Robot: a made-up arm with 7 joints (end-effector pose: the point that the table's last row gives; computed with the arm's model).
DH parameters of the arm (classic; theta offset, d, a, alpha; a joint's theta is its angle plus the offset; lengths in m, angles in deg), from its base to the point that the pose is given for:
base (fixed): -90 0.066 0.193 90
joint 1: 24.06 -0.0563 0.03 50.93
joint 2: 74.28 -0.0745 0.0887 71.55
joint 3: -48.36 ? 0.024 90
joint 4: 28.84 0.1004 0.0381 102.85
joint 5: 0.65 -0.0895 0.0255 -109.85
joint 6: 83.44 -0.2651 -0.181 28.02
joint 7: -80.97 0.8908 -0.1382 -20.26
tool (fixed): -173.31 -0.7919 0 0
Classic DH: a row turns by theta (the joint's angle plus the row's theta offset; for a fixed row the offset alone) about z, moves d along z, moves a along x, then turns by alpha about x.
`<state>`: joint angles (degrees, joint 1 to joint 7).
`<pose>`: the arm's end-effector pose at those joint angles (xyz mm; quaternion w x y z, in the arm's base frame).
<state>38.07 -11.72 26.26 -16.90 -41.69 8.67 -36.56</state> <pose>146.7 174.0 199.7 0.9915 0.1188 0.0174 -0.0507</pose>
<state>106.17 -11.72 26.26 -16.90 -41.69 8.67 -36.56</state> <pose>146.7 67.9 -224.6 0.8880 -0.4567 -0.0140 -0.0517</pose>
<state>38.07 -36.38 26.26 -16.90 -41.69 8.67 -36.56</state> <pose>132.0 147.1 276.1 0.9540 0.2407 0.1783 0.0123</pose>
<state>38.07 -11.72 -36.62 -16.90 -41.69 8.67 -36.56</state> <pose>223.6 73.5 6.7 0.8336 0.0109 0.4220 -0.3563</pose>
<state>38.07 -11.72 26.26 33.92 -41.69 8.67 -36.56</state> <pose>101.9 109.3 435.1 0.8521 0.4894 0.1770 0.0553</pose>
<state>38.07 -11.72 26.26 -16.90 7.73 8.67 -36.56</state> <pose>129.8 115.1 85.3 0.9073 -0.0780 0.3342 -0.2430</pose>
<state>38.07 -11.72 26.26 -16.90 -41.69 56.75 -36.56</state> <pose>-105.3 108.3 382.5 0.8949 0.3143 0.1544 0.2766</pose>
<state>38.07 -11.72 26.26 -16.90 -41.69 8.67 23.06</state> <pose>-153.9 221.6 224.1 0.8786 0.1397 0.1282 0.4384</pose>
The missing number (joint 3, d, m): 0.0412
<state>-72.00 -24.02 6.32 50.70 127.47 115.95 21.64</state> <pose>658.1 -140.3 237.0 0.6650 -0.1990 -0.6569 -0.2944</pose>
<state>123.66 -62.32 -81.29 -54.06 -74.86 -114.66 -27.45</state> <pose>148.1 -519.0 363.4 0.0797 0.9957 -0.0389 0.0251</pose>
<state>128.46 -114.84 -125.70 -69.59 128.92 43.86 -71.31</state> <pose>179.5 -12.4 134.8 0.7155 0.3721 0.3563 -0.4719</pose>
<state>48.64 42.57 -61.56 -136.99 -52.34 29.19 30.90</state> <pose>-236.4 14.4 -173.9 0.4509 -0.3261 0.7865 -0.2680</pose>
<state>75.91 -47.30 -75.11 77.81 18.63 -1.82 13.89</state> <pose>509.6 -159.4 50.2 0.1678 0.6991 0.5179 -0.4635</pose>
